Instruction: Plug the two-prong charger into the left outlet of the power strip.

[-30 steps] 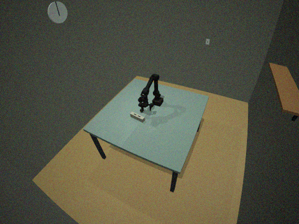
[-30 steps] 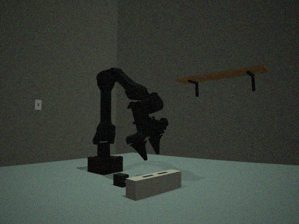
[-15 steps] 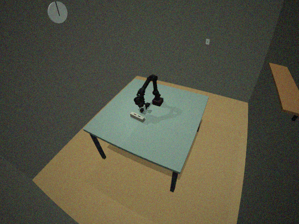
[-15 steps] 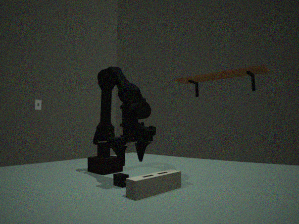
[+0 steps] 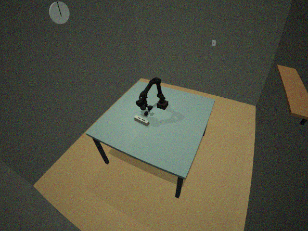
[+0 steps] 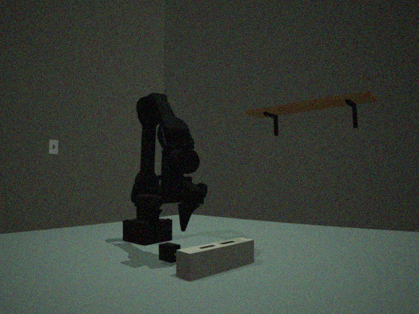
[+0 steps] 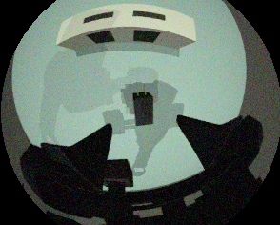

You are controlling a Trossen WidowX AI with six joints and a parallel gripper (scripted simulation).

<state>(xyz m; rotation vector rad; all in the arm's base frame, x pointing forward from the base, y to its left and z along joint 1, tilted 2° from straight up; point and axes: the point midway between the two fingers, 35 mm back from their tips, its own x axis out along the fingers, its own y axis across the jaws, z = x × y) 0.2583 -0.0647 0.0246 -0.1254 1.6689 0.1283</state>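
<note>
The black two-prong charger lies 5 cm below my gripper tip and 2 cm ahead of it.
</note>
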